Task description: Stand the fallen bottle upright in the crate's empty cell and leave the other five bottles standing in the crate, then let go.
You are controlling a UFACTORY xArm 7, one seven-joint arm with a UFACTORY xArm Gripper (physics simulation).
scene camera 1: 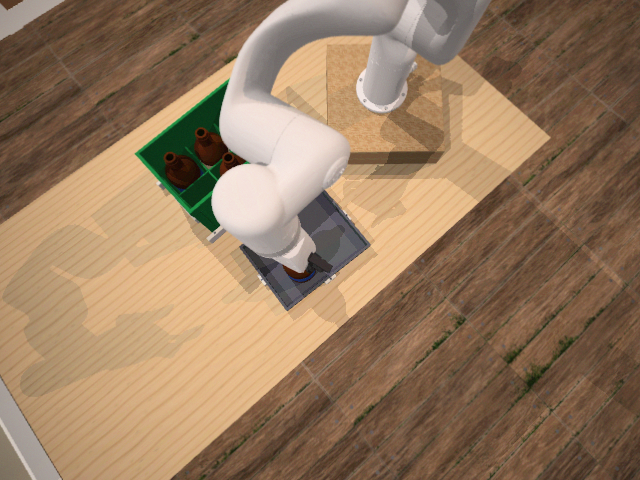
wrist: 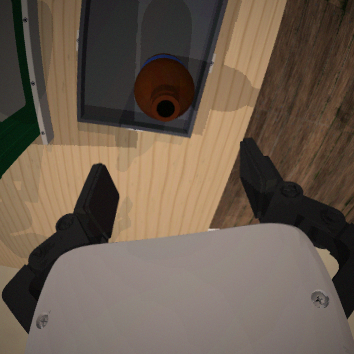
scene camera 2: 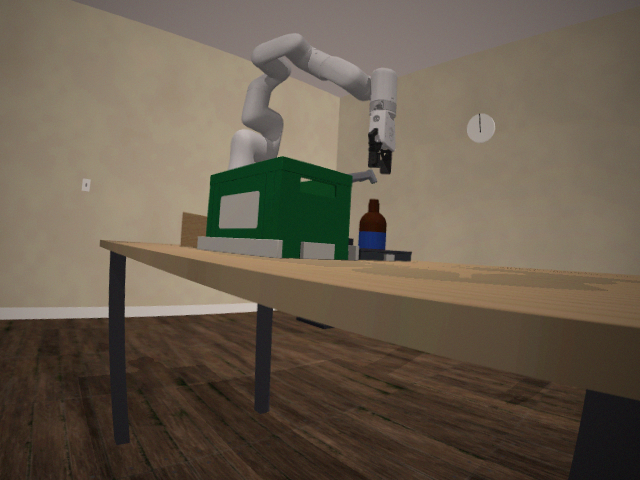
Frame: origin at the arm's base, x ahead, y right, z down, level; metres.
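Seen in the pictures: gripper, fingertip midpoint: (wrist: 173, 168) (scene camera 2: 379, 170); arm's base, link origin: (scene camera 1: 381, 89).
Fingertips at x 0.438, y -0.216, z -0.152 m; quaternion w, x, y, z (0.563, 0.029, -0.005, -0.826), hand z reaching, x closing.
Observation:
Offsets run from my fingertips to a thing's top centre. Level surfaces: height alone.
The loose brown bottle with a blue label @(dx -0.011, dy +0.006, dz +0.080 m) (scene camera 1: 300, 274) (scene camera 2: 373, 227) (wrist: 164, 85) stands upright in the grey tray @(dx -0.050, dy +0.038, dz +0.214 m) (scene camera 1: 351, 242) (scene camera 2: 400, 255) (wrist: 107, 75), near one corner. My gripper (scene camera 1: 320, 262) (scene camera 2: 379, 169) (wrist: 173, 168) is open and empty, pointing down above the bottle's neck; in the wrist view the bottle is off toward the top, not between the fingers. The green crate @(dx -0.024, dy +0.309, dz +0.065 m) (scene camera 1: 163, 181) (scene camera 2: 317, 222) (wrist: 15, 135) stands beside the tray. Three of its brown bottles @(dx +0.068, dy +0.344, dz +0.077 m) (scene camera 1: 180, 170) @(dx -0.017, dy +0.350, dz +0.077 m) (scene camera 1: 209, 147) @(dx -0.029, dy +0.264, dz +0.077 m) (scene camera 1: 229, 164) show upright; a cell beside them looks empty. The arm hides the rest.
White strips (scene camera 1: 214, 233) (scene camera 2: 240, 246) (wrist: 37, 90) run along the crate's foot. The arm's base stands on a wooden block (scene camera 1: 351, 124) at the back of the table @(dz +0.240 m) (scene camera 1: 129, 335). The arm passes over the crate's right part in scene camera 1.

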